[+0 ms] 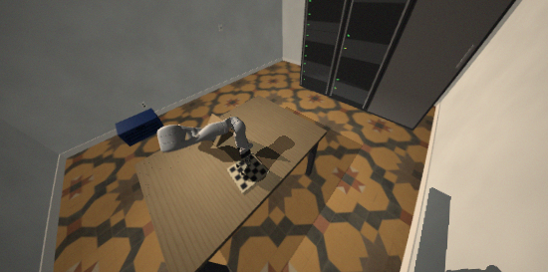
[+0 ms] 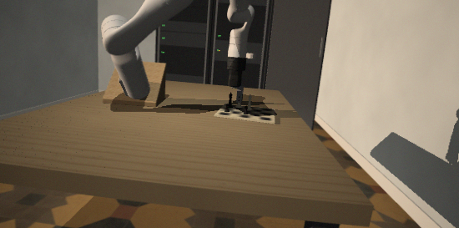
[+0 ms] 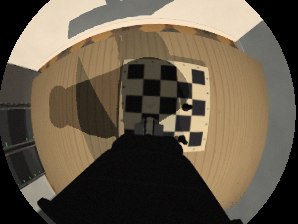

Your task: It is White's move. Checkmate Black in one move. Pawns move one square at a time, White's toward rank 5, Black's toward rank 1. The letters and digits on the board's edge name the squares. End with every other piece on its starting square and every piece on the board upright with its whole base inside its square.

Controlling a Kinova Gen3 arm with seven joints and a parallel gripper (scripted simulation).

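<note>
The tall black piece is 4 cm behind my hand, 1 cm to the left of it and 1 cm below it. Round my hand: white piece 4 cm ahead, 1 cm to the right, 1 cm below; then chessboard 5 cm to the right, 5 cm below, 3 cm ahead.
</note>
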